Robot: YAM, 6 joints.
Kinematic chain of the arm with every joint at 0, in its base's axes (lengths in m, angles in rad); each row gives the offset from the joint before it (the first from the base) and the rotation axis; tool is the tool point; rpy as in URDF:
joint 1: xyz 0 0 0.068 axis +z
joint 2: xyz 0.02 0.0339 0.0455 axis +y
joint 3: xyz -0.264 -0.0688 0 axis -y
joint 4: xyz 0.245 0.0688 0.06 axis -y
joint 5: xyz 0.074 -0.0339 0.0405 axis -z
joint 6: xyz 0.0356 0 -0.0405 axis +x
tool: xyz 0 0 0 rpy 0 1.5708 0
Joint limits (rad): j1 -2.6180..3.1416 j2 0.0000..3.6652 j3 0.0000..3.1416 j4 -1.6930..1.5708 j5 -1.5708..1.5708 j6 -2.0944..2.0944
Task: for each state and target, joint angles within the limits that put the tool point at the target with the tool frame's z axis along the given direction. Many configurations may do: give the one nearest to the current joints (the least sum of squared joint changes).
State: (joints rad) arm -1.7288 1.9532 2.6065 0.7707 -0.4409 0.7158
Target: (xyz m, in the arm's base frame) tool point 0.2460 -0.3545 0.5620 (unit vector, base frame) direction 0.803 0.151 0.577
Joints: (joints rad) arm -1.0273 2.3186 2.8079 0.6213 -0.8713 0.7158
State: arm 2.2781 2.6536 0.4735 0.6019 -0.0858 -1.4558
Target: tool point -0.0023 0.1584 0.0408 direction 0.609 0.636 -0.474
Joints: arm 1.7456 1.9716 0.0020 1.2308 0.7900 -1.4558
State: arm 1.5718 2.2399 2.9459 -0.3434 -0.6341 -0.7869
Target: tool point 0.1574 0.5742 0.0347 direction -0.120 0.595 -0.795
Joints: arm 1.2864 3.0486 2.7540 -0.6818 -0.2860 -0.7869
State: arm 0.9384 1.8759 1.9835 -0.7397 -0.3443 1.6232
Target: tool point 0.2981 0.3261 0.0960 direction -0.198 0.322 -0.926
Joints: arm 0.8007 2.3251 1.6629 -0.8082 -0.3750 1.6232
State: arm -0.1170 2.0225 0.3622 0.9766 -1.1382 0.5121
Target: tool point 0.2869 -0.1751 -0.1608 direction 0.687 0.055 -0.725
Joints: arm -0.5935 2.9002 1.0738 0.8947 -0.4441 0.5121
